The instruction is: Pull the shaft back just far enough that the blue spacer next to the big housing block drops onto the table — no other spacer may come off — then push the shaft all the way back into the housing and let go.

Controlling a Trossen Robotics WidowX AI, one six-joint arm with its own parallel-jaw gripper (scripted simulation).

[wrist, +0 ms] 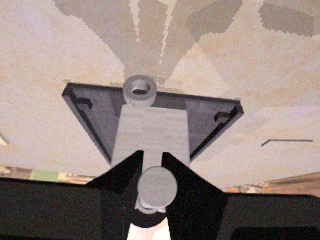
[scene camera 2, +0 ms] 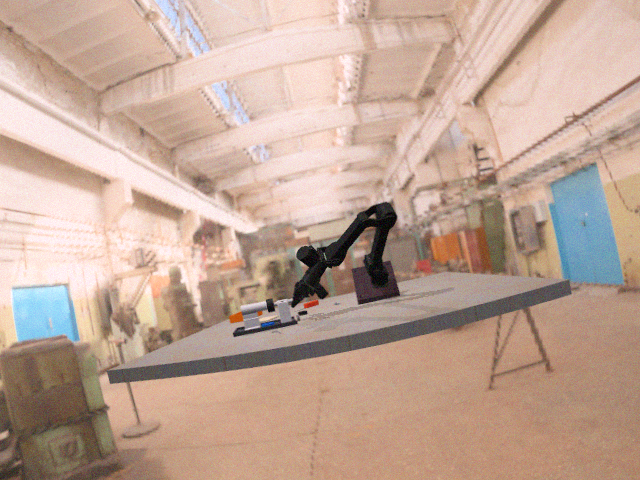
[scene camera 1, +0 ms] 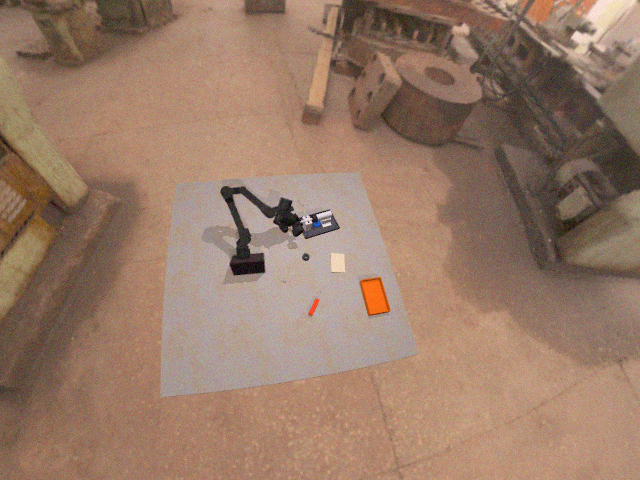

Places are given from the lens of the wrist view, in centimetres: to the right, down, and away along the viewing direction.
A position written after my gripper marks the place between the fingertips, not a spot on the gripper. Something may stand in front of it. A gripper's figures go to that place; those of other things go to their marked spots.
my gripper (wrist: pixel 152 157): 0, 3, 11
shaft (wrist: pixel 157 187): 0, 2, 5
grey housing block (wrist: pixel 184 125): 2, 0, 14
The marked spots on the shaft and the grey housing block are 9 cm apart.
